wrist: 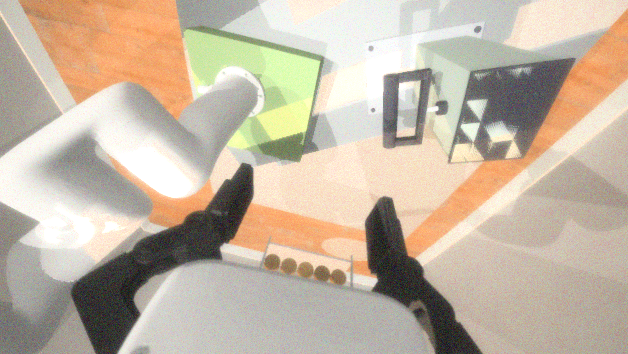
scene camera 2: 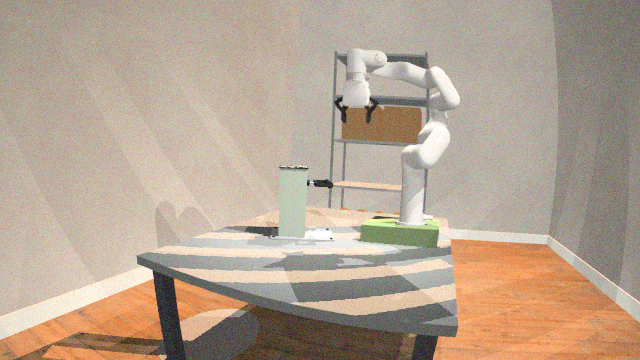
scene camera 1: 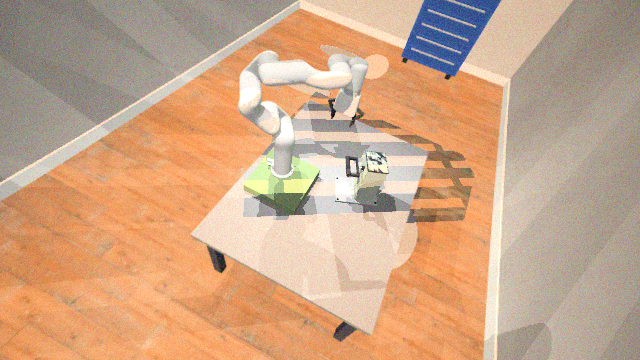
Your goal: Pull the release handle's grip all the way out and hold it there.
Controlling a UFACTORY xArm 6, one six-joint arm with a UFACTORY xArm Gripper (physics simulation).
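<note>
The release handle's black rectangular grip (scene camera 1: 348,166) (scene camera 2: 324,183) (wrist: 390,112) sticks out sideways from a tall pale green housing (scene camera 1: 371,181) (scene camera 2: 293,202) (wrist: 447,80). A short light rod and a black collar show between grip and housing in the wrist view. The housing stands upright on a white base plate (scene camera 1: 345,192) (scene camera 2: 320,234) (wrist: 382,60) with dark bolts. My gripper (scene camera 1: 342,120) (scene camera 2: 356,120) (wrist: 314,194) is open and empty, fingers pointing down. It hangs well above the grip's height and apart from it, a little to its right in the scene camera 2 view.
My arm stands on a green block (scene camera 1: 255,188) (scene camera 2: 400,234) (wrist: 287,75) on the table (scene camera 1: 240,230) (scene camera 2: 165,255), on the grip's side of the housing. A shelf rack (scene camera 2: 400,101) with a brown box (scene camera 2: 395,125) stands behind. A blue cabinet (scene camera 1: 440,42) stands by the wall.
</note>
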